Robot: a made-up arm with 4 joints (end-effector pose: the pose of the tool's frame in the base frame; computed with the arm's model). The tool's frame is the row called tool.
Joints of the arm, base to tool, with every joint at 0 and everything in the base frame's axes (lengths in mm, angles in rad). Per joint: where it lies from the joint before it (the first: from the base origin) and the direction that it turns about. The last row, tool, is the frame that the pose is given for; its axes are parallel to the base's.
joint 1: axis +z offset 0 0 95.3
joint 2: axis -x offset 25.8 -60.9 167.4
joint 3: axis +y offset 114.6 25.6 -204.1
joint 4: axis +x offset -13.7 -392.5 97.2
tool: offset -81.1 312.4 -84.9
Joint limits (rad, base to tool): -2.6..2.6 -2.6..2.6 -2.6..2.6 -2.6..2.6
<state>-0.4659 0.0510 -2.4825 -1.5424</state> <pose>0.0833 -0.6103 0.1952 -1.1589 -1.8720 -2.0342</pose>
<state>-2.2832 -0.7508 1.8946 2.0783</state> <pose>-0.5320 -0.2814 -0.2198 -2.0619 0.6484 0.7298</pose>
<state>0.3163 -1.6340 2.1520 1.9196</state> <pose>0.4173 0.4718 -0.1080 -0.9647 -2.7982 0.4166</pose>
Working (the frame after each row of the table, in the pose's form):
after joint 1: 0.0000 0.0000 0.0953 0.0000 0.0000 0.3163
after joint 2: 0.0435 -0.0499 0.2627 1.6190 0.2582 0.2424
after joint 3: 0.0895 0.1778 0.3011 0.6833 1.7960 1.8942
after joint 4: 0.1532 0.2688 -0.0879 -0.9647 -2.7982 0.4166

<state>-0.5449 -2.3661 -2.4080 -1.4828</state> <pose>0.4699 0.0824 0.0395 0.7032 0.8095 -2.7892</pose>
Working (the frame after each row of the table, in the pose's form):
after joint 1: 0.0000 0.0000 0.0953 0.0000 0.0000 -0.5449
after joint 2: -0.0095 -0.0655 0.2627 2.2939 -0.6409 -0.2618
after joint 3: 0.1531 -0.0183 0.4264 -0.6637 1.2675 2.5653
after joint 4: 0.2809 0.2986 0.2097 0.7032 0.8095 -2.7892

